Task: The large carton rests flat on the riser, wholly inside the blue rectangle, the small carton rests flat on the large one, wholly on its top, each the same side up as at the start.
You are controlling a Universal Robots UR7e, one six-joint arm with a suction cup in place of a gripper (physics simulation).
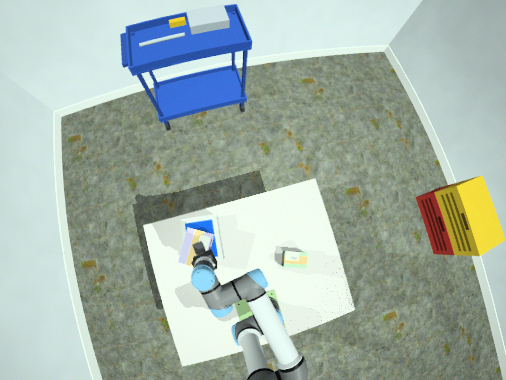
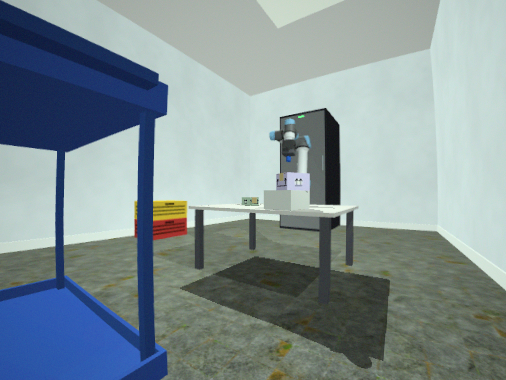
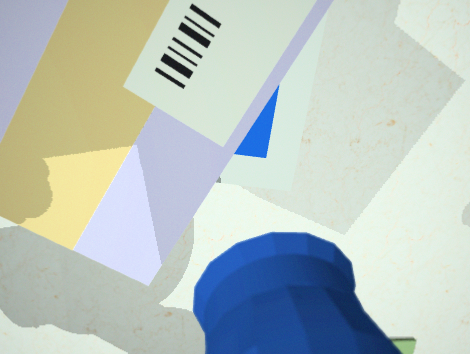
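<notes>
The large lilac carton [image 1: 187,246] [image 2: 293,182] [image 3: 174,147], with a tan tape stripe and a barcode label, lies flat on the white riser [image 1: 220,237] [image 2: 285,200] [image 3: 283,140]. It is turned askew, and one corner juts past the riser's near left edge. Part of the blue rectangle [image 1: 202,227] [image 3: 259,133] shows beside it. The small green carton [image 1: 293,258] [image 2: 250,200] rests on the table [image 1: 289,211] [image 2: 233,206], off to the right. My suction cup [image 1: 199,246] [image 2: 288,158] [image 3: 283,291] hangs above the large carton's near corner, clear of it and holding nothing.
A blue cart [image 1: 244,64] [image 2: 146,226] stands at the far wall with a grey box and small items on top. Red and yellow crates [image 1: 430,222] [image 2: 161,219] sit on the floor to the right. A dark cabinet [image 2: 327,170] stands behind the arm.
</notes>
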